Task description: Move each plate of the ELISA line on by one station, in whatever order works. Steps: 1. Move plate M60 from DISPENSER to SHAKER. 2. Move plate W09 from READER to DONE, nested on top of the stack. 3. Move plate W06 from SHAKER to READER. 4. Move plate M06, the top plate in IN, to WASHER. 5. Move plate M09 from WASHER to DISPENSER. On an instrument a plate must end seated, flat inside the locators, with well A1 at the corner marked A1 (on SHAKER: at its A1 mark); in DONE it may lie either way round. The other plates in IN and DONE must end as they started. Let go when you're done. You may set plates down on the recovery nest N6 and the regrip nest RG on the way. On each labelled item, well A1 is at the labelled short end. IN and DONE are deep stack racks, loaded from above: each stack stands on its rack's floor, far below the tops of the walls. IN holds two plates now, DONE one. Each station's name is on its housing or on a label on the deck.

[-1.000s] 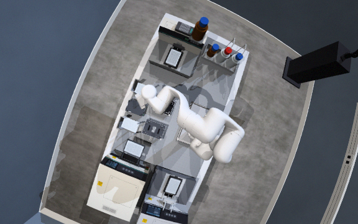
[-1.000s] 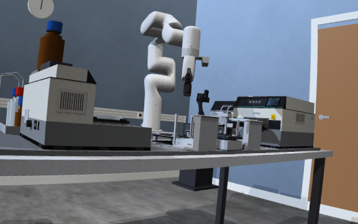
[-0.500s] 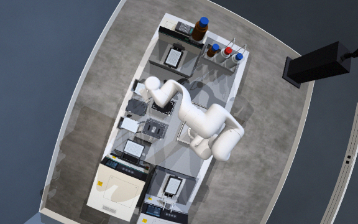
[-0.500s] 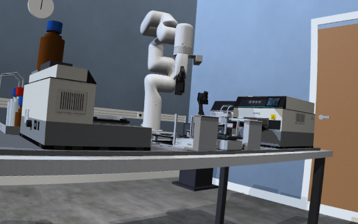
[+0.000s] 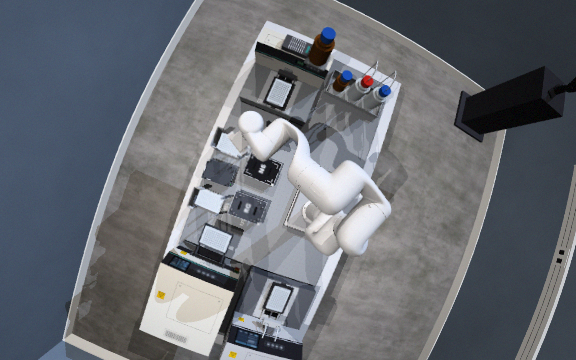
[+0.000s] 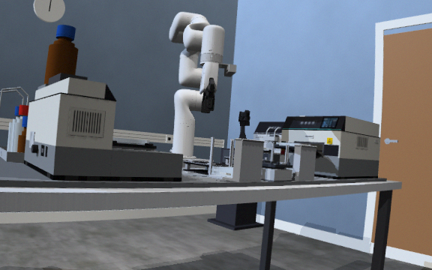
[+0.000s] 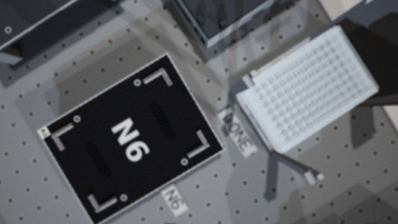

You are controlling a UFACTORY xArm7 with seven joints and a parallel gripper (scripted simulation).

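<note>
My gripper is now 29 cm to the left of the plate M60 and 13 cm above it. Also, from my hand: black nest N6: 7 cm behind, 9 cm to the left, 19 cm below; then brown bottle: 11 cm behind, 47 cm to the right, 7 cm above; then grey regrip nest RG: 8 cm behind, 29 cm to the left, 17 cm below.
</note>
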